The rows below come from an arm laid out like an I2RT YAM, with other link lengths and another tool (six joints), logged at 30 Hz.
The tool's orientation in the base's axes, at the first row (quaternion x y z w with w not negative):
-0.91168, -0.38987, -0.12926, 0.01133
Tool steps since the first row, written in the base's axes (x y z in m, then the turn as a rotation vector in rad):
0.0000, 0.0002, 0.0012, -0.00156, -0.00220, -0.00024
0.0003, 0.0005, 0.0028, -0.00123, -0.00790, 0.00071
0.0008, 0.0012, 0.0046, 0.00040, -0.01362, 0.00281
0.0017, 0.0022, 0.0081, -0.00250, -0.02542, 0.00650
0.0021, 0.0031, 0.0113, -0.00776, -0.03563, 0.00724
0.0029, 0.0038, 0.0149, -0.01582, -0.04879, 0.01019
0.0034, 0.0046, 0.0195, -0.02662, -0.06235, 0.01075
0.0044, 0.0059, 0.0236, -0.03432, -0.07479, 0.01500
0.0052, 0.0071, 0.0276, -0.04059, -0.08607, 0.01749
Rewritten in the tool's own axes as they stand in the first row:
0.0004, 0.0000, -0.0011, -0.00265, 0.00040, -0.00039
0.0012, 0.0001, -0.0026, -0.00623, 0.00468, -0.00192
0.0025, 0.0001, -0.0041, -0.00869, 0.00999, -0.00428
0.0047, 0.0003, -0.0072, -0.01806, 0.01642, -0.00994
0.0063, 0.0002, -0.0101, -0.02860, 0.01983, -0.01308
0.0083, 0.0006, -0.0133, -0.04253, 0.02347, -0.01936
0.0103, 0.0008, -0.0175, -0.05915, 0.02524, -0.02400
0.0129, 0.0009, -0.0211, -0.07202, 0.02874, -0.03136
0.0152, 0.0010, -0.0246, -0.08355, 0.03231, -0.03656

